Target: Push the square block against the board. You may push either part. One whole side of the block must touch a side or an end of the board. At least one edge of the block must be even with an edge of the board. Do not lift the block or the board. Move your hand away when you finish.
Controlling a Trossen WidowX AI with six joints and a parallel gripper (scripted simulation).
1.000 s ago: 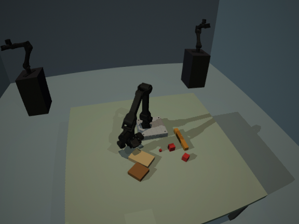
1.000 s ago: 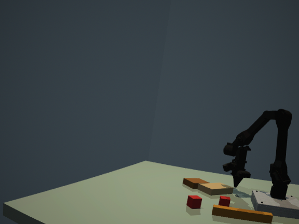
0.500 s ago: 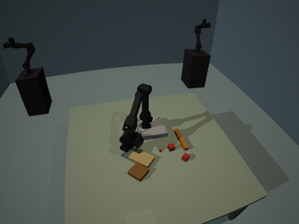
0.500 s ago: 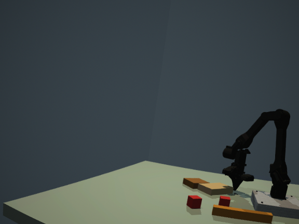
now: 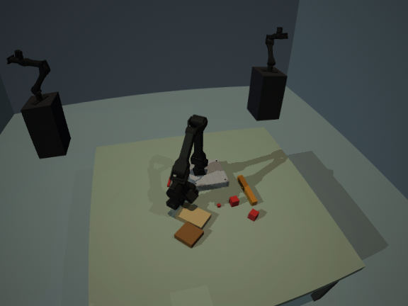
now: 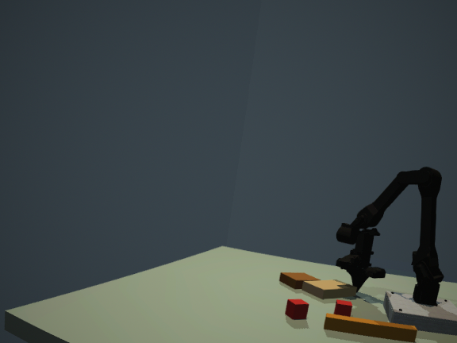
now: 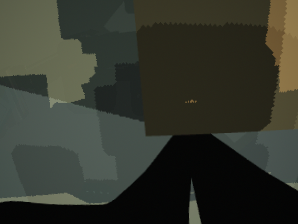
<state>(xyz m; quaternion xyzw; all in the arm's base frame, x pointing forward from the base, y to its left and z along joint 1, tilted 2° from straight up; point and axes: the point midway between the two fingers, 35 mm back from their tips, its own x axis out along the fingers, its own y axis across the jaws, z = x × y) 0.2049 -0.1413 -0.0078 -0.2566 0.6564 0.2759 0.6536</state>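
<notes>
Right now the tan board is 90 mm ahead of my gripper tip, 40 mm to the left of it and 10 mm above it. The rest, counted from my gripper tip: short red stick (200 mm behind, 40 mm to the right); small red ball (40 mm ahead, 190 mm to the left); square brown block (200 mm ahead, 10 mm above).
</notes>
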